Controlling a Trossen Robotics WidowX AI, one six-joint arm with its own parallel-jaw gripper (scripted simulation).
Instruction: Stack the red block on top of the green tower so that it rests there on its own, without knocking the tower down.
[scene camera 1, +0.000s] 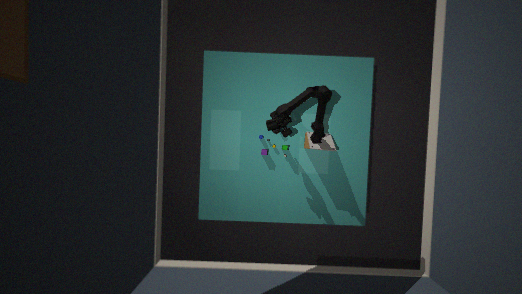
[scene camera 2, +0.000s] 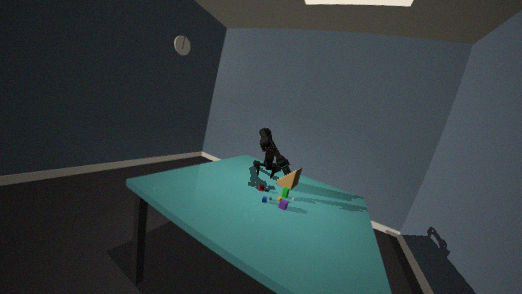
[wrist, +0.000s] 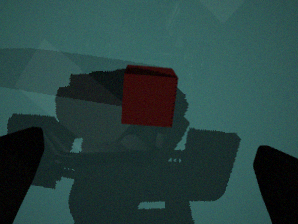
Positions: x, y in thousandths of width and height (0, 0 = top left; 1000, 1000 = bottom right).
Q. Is my gripper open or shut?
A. Open.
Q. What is my gripper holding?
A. Nothing.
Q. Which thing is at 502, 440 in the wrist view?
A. A red block.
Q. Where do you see my gripper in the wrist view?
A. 512, 667
